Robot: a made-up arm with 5 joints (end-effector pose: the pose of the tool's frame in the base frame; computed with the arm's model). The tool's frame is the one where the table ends.
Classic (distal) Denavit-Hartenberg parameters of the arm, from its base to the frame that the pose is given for. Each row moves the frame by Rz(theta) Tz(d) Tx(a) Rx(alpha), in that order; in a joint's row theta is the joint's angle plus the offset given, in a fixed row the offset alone. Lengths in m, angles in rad.
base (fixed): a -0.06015  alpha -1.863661  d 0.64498  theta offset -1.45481
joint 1: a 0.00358  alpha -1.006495  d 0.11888  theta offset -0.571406
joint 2: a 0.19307  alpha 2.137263  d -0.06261  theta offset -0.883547
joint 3: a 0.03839  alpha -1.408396  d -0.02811  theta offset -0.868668
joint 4: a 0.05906  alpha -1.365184  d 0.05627  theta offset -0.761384
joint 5: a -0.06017  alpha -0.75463  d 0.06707  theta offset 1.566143
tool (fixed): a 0  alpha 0  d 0.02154  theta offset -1.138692
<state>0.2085 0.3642 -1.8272 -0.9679 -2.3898</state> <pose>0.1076 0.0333 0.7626 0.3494 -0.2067 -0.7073 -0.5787</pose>
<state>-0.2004 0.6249 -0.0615 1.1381 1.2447</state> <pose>0.1946 -0.1878 0.8727 0.4407 0.0330 0.8271 -0.3472</pose>
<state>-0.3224 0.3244 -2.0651 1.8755 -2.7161</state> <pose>0.1954 -0.0451 0.8120 0.5707 0.5300 -0.3724 0.5047</pose>
Working (the frame after each row of the table, in the pose's form):
after base (fixed): -0.0070 0.0597 0.6450 0.4454 -0.5995 0.5338 -0.3965
after joint 1: 0.1072 0.0708 0.6133 0.1702 0.7868 -0.4600 0.3747
after joint 2: 0.2157 0.0647 0.7847 0.6456 -0.6592 -0.1662 -0.3480
after joint 3: 0.1771 0.0471 0.7631 0.1500 -0.2546 0.0737 0.9525
after joint 4: 0.1125 0.0157 0.8017 0.4037 -0.0999 0.4070 -0.8132
after joint 5: 0.1931 -0.0240 0.8085 0.2086 0.2456 -0.5994 0.7328

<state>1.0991 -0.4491 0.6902 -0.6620 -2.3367</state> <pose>0.3918 -0.0859 0.6792 0.8751 0.3790 0.2743 0.1238</pose>
Working (the frame after each row of the table, in the pose's form):
after base (fixed): -0.0070 0.0597 0.6450 0.4454 -0.5995 0.5338 -0.3965
after joint 1: 0.1059 0.0698 0.6089 0.2553 -0.6424 0.7170 0.0903
after joint 2: 0.2697 -0.0284 0.6776 0.9545 -0.2315 0.0041 -0.1878
after joint 3: 0.2997 -0.0600 0.6586 0.5623 -0.7807 0.1635 -0.2181
after joint 4: 0.3372 -0.0006 0.7000 0.2204 0.7204 -0.0363 0.6566
after joint 5: 0.3795 -0.0731 0.6671 0.6703 0.4671 0.0268 0.5760

